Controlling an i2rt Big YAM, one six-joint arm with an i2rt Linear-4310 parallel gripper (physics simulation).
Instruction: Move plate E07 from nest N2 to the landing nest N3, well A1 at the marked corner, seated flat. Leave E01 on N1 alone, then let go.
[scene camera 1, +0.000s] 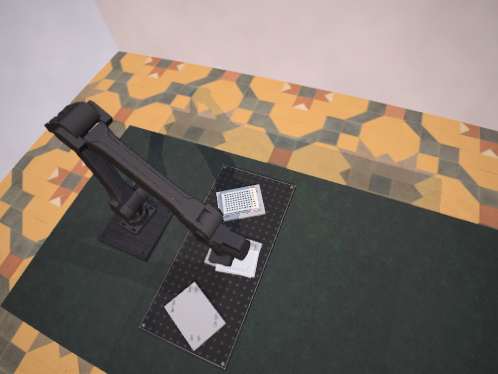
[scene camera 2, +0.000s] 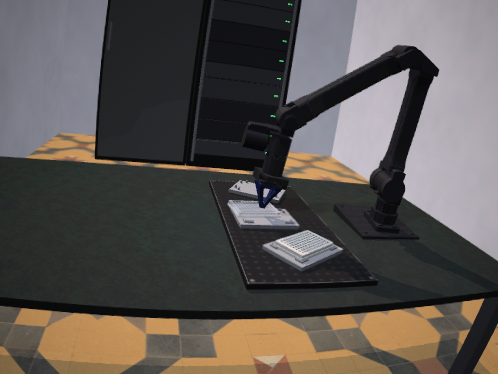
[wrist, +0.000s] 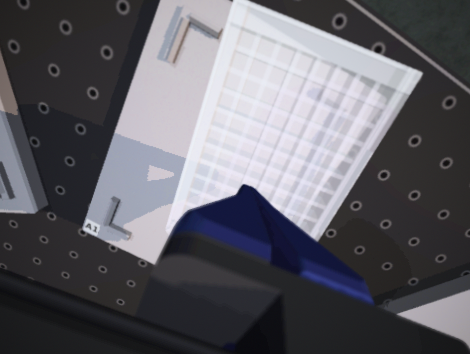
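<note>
Plate E07, a clear-white gridded plate, lies off-centre on nest N2. It is shifted to the side away from the A1 label, leaving two corner brackets bare. Whether it tilts is unclear. My gripper is shut and empty, its blue tips together above the plate; in scene camera 1 the arm hides the tips. Landing nest N3 is a pale block without a plate. Plate E01 sits on nest N1.
The nests stand in a row on a black perforated board, on a dark green table. The arm's base plate is beside the board. A dark equipment cabinet stands beyond the table.
</note>
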